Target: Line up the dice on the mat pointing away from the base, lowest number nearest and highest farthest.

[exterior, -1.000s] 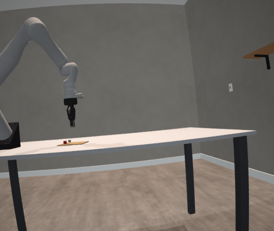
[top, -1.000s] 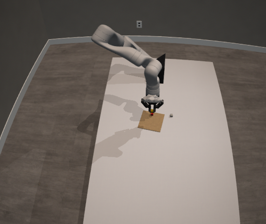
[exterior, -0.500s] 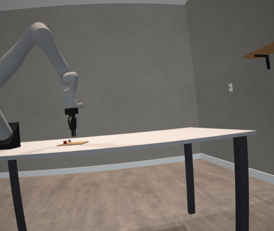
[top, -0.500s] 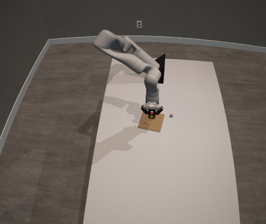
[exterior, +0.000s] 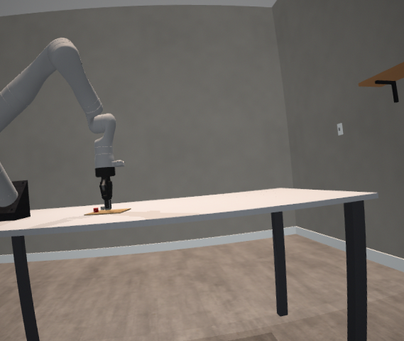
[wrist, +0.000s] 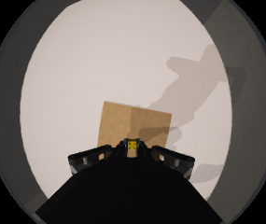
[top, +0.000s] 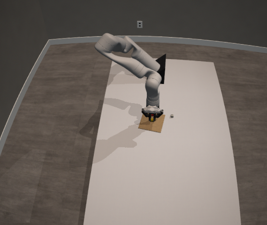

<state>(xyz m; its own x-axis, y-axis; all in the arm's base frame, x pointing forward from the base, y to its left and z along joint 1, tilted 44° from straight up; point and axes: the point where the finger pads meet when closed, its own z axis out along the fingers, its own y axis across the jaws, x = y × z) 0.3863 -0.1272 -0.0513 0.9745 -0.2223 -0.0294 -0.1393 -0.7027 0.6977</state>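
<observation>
Now: hand 1 cm above the yellow die. Also, from my hand: square mat 3 cm below; then red die 5 cm behind, 1 cm to the left, 2 cm below; then white die 3 cm behind, 13 cm to the left, 2 cm below.
</observation>
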